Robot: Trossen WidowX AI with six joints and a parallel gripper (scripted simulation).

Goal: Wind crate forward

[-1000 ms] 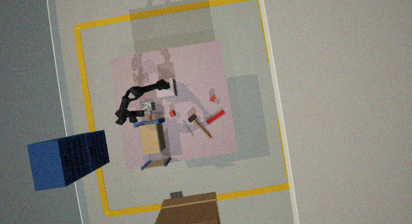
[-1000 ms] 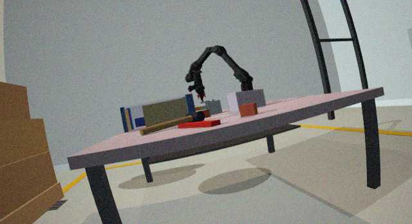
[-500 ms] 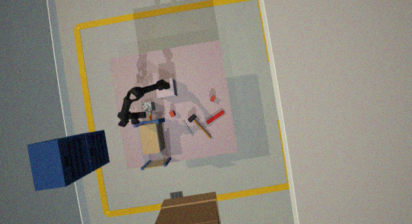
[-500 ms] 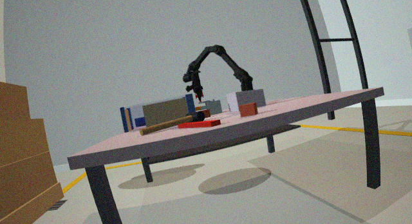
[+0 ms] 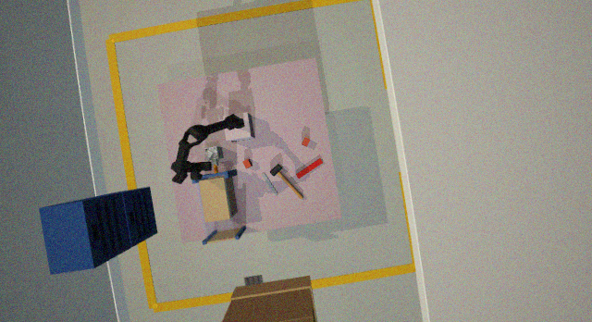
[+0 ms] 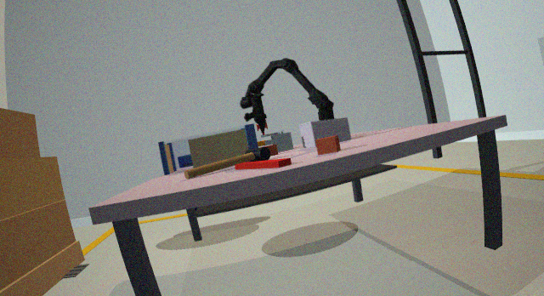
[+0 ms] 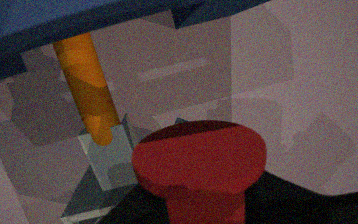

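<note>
Right now my gripper tip is 30 mm past the winch handle, 20 mm to the right of it and 10 mm above it. From my gripper tip the other things lie so: grey winch: 90 mm behind, 80 mm below, 60 mm to the left; blue steel frame: 80 mm ahead, 50 mm to the left, 10 mm below; red knob: 20 mm above.
</note>
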